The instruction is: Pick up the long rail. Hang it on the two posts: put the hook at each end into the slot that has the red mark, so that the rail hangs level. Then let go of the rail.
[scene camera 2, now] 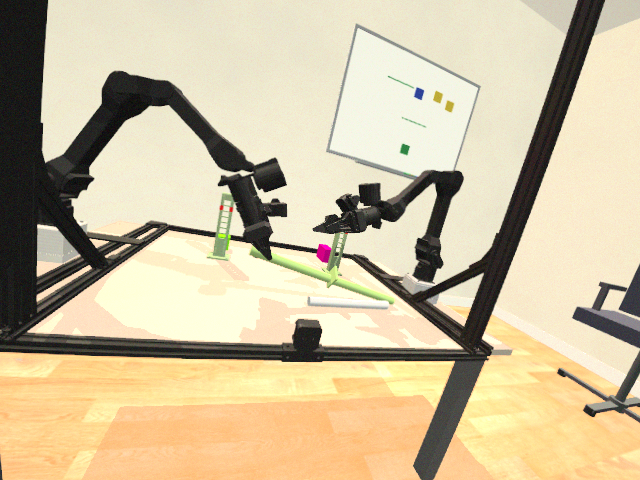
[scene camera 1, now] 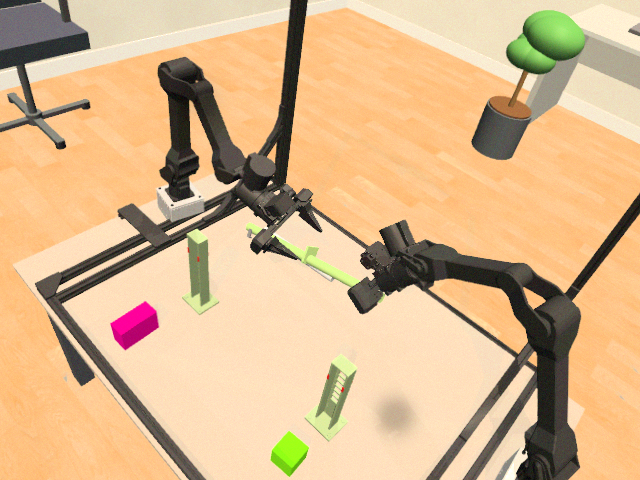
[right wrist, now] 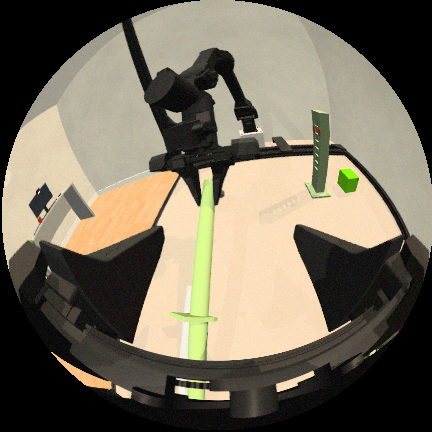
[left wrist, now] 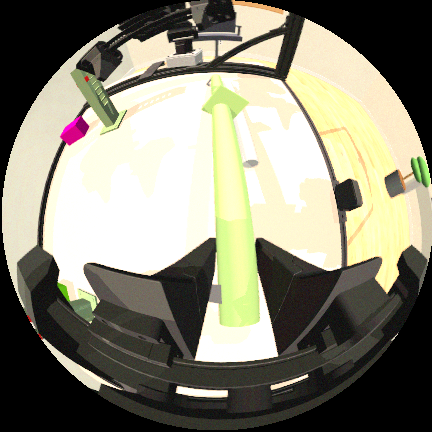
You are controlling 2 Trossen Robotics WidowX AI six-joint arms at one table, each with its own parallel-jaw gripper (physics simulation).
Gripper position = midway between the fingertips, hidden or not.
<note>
My left gripper (scene camera 1: 363, 289) grips a light-green rail (scene camera 2: 331, 277), which still rests on the table. My right gripper (scene camera 1: 309, 245) is open, holding nothing. On the table rest a magenta block (scene camera 1: 129, 329), a green block (scene camera 1: 290, 450) and a white bar (scene camera 2: 311, 301).
The light-green rail shows as well in scene camera 1 (scene camera 1: 308, 256) and in the right wrist view (right wrist: 198, 317). The white bar is seen too in the left wrist view (left wrist: 248, 154). My left gripper is seen too in scene camera 2 (scene camera 2: 270, 258), in the right wrist view (right wrist: 207, 205) and in the left wrist view (left wrist: 235, 243).
</note>
